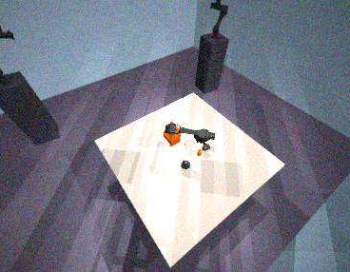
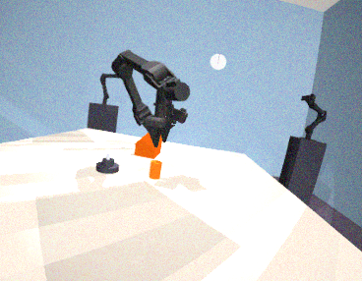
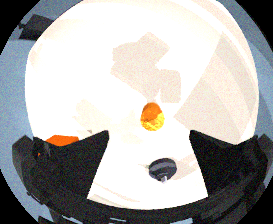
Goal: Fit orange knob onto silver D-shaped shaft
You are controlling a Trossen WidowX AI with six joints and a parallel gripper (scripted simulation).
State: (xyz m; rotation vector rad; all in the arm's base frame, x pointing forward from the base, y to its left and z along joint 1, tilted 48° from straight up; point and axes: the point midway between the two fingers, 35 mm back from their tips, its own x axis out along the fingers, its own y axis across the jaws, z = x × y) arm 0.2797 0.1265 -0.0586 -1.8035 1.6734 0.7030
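The orange knob is 8 cm below my gripper tip. The rest, counted from my gripper tip: dark round pedestal: 4 cm ahead, 18 cm to the right, 9 cm below.
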